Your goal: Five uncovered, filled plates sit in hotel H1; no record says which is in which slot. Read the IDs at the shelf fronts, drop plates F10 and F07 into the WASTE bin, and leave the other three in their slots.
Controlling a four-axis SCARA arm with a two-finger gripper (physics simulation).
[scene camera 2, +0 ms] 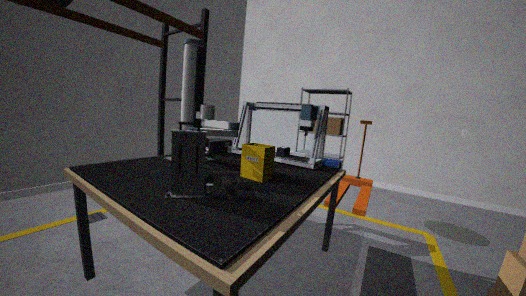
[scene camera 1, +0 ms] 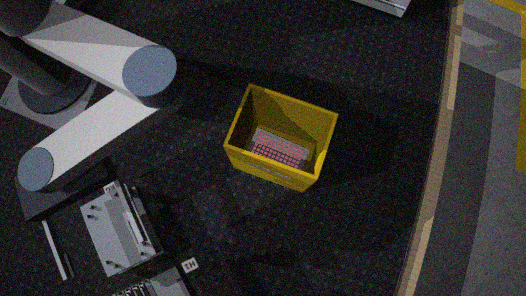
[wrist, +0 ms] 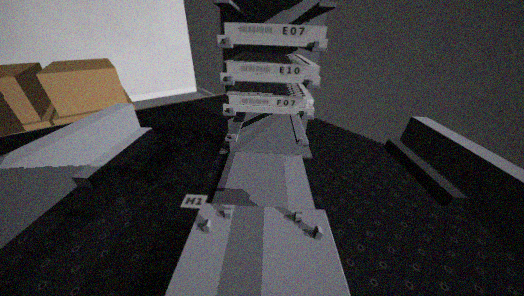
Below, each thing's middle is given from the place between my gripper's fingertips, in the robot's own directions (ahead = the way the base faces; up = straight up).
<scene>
I see my gripper 15 cm short of the upright tower (scene camera 2: pixel 188 179), 14 cm to the left of it and 2 cm above it.
</scene>
